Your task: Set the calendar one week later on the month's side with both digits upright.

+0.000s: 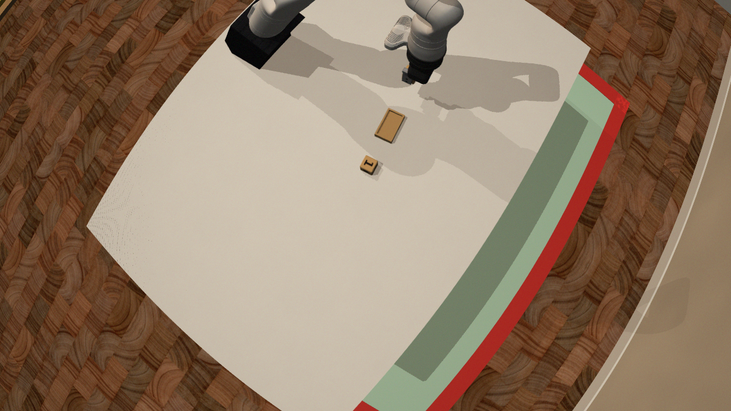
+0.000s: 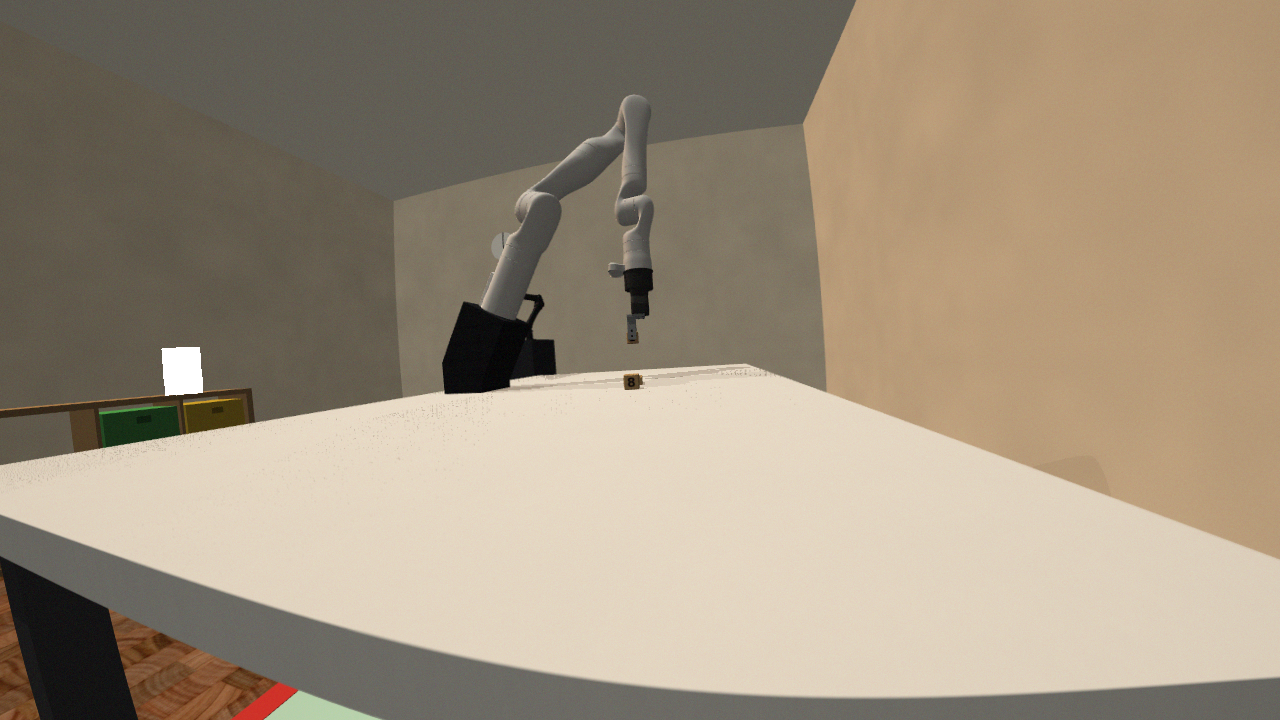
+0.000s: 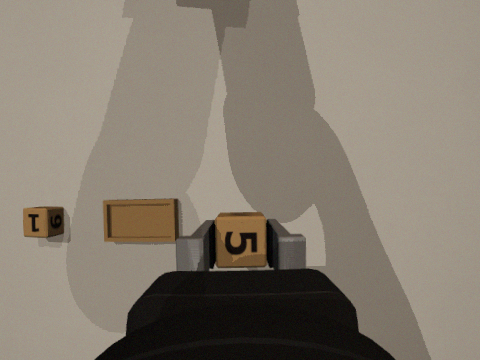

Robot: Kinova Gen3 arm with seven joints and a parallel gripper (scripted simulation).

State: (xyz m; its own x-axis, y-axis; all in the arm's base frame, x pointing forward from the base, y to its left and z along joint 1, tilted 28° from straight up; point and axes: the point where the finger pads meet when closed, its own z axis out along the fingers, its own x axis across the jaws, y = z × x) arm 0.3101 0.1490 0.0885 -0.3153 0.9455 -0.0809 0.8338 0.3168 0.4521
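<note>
My hand is 12 cm above the wooden tray, 10 cm to the left of it and 4 cm short of it.
</note>
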